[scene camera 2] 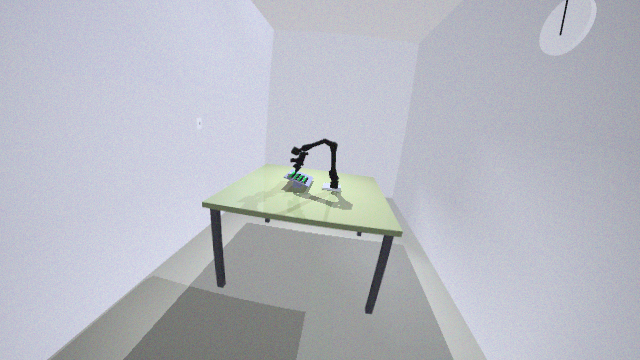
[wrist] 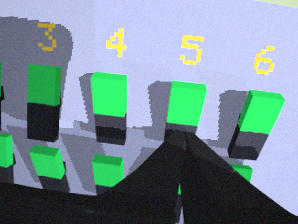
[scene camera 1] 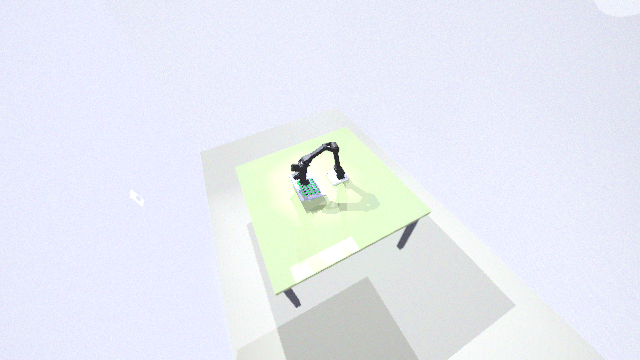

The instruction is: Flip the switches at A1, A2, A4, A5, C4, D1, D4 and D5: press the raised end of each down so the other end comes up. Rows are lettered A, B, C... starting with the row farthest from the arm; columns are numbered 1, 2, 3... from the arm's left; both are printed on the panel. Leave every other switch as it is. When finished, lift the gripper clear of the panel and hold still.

Labels:
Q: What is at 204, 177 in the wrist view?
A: My gripper.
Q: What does my gripper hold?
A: Nothing.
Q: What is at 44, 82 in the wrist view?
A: A rocker switch.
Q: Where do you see a rocker switch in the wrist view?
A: At 109, 91

